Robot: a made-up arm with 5 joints.
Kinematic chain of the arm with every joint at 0, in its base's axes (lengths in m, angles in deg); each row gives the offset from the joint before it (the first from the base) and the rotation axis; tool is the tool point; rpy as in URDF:
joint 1: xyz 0.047 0 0.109 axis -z
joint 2: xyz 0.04 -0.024 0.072 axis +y
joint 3: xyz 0.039 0 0.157 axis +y
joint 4: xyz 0.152 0 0.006 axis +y
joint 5: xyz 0.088 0.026 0 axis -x
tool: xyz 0 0 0 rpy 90 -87.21 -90
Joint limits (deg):
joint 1: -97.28..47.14
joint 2: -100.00..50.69
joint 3: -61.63..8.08
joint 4: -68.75..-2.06
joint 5: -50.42..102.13
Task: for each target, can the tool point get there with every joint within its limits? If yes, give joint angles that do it. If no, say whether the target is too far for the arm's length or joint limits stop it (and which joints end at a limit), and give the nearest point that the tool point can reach.
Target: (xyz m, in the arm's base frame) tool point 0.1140 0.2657 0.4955
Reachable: yes | joints -75.42 15.11 -50.12 -32.00 32.56
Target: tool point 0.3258 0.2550 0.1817
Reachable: yes | joints -42.14 35.16 -4.64 -8.37 71.61
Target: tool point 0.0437 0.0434 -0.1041
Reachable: no: joint limits stop it (at a limit: joint 2, joint 3, joint 4) | nearest point 0.0229 0.3175 0.0499 | short by 0.315 m
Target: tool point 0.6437 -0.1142 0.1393
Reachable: no: too far | nearest point 0.4579 -0.0786 0.1891 | short by 0.196 m
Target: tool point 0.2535 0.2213 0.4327
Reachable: yes | joints -46.60 15.58 -24.58 -58.47 -8.27
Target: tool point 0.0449 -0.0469 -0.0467
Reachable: no: joint limits stop it (at a limit: joint 1, joint 2, joint 3, joint 4) | nearest point 0.2651 -0.2320 0.0499 | short by 0.303 m
